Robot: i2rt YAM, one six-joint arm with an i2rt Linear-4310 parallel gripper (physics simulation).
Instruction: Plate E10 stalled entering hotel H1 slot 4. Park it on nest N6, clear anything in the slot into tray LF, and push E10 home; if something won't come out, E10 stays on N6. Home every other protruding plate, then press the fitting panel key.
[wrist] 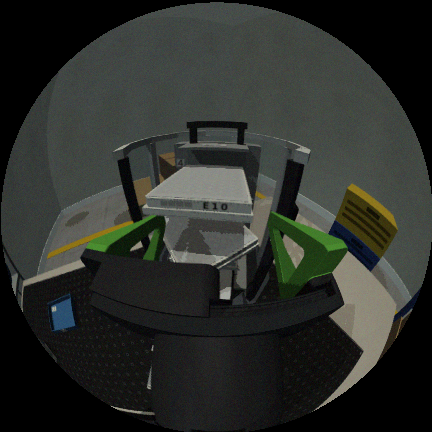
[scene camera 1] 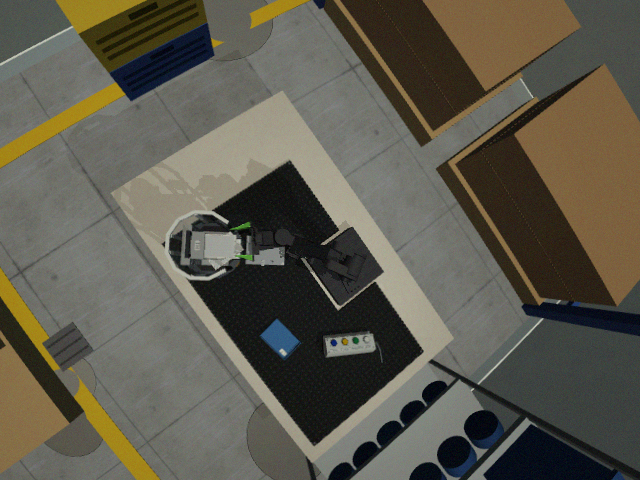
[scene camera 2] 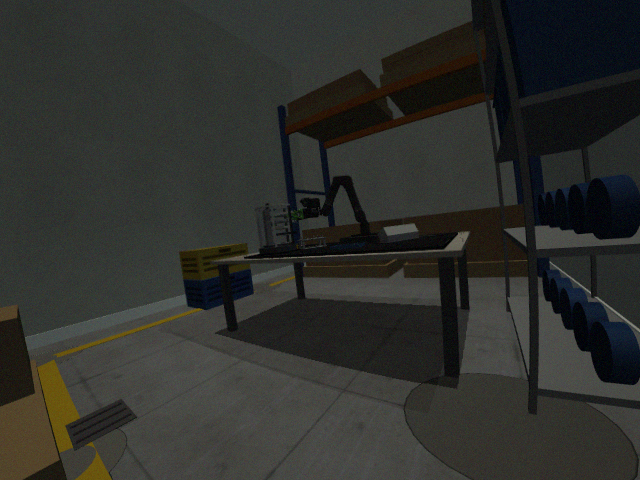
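Plate E10 is a pale flat plate near the top of hotel H1, by the slot mark 4, its labelled front edge facing the wrist camera. Below it a second plate sits skewed, a corner pointing right; its label does not show. My gripper is open, its green fingers either side of the stack, slightly below E10's front edge and touching nothing clearly. Lower plates are mostly hidden. A silver nest fixture lies under the wrist; its number is unreadable.
A blue tray lies on the black mat. The key panel has blue, yellow, green and white keys. The hotel's dark front posts stand just beyond the fingers. A black handle tops the hotel.
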